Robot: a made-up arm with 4 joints.
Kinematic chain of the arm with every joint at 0, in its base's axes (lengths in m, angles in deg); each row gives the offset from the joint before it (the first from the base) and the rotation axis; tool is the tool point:
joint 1: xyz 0 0 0.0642 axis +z
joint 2: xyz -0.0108 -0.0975 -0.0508 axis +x
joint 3: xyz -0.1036 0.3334 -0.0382 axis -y
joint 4: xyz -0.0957 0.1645 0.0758 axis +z
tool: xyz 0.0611 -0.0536 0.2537
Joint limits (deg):
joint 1: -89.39..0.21
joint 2: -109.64..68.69
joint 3: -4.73..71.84
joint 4: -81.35..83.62
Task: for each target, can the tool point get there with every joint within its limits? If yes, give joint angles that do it. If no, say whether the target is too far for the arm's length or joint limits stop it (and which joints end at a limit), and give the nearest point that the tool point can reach.
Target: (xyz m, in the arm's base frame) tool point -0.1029 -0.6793 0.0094
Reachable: no: joint limits stop it (at a limit: joint 1, joint 2, joint 3, joint 4) | nearest point -0.4698 -0.3077 -0.3682 | short by 0.644 m
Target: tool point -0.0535 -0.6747 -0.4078
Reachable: no: joint limits stop it (at a limit: joint 1, joint 2, joint 3, joint 4) | nearest point -0.4698 -0.3077 -0.3682 | short by 0.556 m
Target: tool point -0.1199 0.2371 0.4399
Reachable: yes | joints -18.03 21.94 2.14 -23.28
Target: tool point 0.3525 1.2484 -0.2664
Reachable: no: too far | nearest point 0.1681 0.5952 -0.1341 | short by 0.692 m
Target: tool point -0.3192 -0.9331 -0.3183
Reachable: no: too far | nearest point -0.4698 -0.3077 -0.3682 | short by 0.645 m
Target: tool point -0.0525 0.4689 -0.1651
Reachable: yes | joints -26.32 -49.61 20.68 10.56
